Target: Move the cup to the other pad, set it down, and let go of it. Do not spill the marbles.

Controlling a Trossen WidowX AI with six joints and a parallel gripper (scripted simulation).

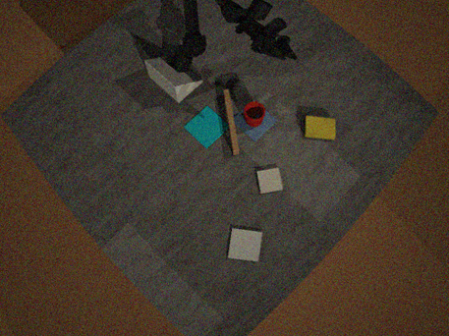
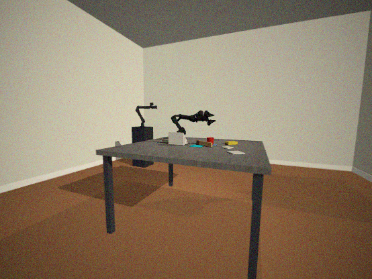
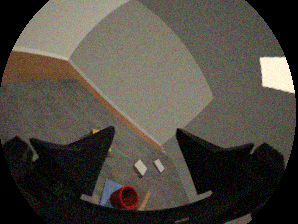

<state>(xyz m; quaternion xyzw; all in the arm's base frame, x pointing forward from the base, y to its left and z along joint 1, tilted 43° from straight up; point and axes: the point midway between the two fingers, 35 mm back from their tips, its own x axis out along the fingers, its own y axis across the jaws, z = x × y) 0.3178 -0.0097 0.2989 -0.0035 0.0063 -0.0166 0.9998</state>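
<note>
Now: gripper tip 240 mm above the red cup, 140 mm to the left of it and 10 mm past it. Also, from my gripper tip: pale blue pad: 280 mm below, 140 mm to the right, 10 mm behind; wooden bar: 270 mm below, 210 mm to the right, 60 mm behind; yellow block: 260 mm below, 180 mm ahead, 10 mm to the left.
</note>
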